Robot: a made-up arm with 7 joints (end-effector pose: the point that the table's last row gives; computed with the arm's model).
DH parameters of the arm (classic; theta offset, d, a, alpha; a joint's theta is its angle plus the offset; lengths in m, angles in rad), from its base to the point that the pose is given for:
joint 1: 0 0.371 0 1.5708
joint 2: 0 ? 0 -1.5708
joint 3: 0 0.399 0.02 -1.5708
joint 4: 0 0.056 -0.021 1.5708
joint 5: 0 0.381 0 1.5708
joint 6: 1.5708 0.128 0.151 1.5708
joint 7: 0 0.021 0 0
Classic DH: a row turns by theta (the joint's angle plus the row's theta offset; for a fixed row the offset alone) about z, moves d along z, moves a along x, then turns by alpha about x.
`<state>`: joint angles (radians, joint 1 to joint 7).
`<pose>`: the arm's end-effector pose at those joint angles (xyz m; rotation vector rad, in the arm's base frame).
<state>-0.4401 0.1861 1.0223 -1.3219 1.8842 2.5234 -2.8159</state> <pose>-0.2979 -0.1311 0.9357 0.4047 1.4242 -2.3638</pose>
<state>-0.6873 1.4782 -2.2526 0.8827 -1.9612 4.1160 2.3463</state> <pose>-0.6574 0.3353 0.3624 1.0814 -0.6671 2.7724</pose>
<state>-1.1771 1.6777 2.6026 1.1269 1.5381 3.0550 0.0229</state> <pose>-0.0874 0.3695 0.0839 -1.3593 -0.1450 -2.0209</pose>
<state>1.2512 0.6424 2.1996 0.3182 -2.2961 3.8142 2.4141</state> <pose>0.0179 -0.4666 0.9042 2.3757 -2.0097 0.1891</pose>
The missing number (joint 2, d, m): 0.065
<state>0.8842 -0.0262 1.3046 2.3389 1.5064 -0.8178 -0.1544</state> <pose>-0.2509 0.0852 0.3641 0.5244 1.4062 -2.5750</pose>
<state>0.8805 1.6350 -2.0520 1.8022 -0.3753 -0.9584 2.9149</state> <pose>0.1748 -0.4282 0.0502 0.2918 -1.6018 -1.9829</pose>
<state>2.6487 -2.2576 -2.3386 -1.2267 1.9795 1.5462 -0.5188</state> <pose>-0.4426 0.0344 -0.2108 0.9767 -2.3828 0.8274</pose>
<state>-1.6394 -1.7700 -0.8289 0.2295 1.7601 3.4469 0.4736</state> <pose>-0.1567 -0.5415 0.0638 -0.8109 -0.4171 1.4002</pose>
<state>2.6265 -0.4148 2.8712 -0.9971 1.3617 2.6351 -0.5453</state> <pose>-0.3200 0.2357 0.8651 1.9929 -0.4602 -1.4938</pose>
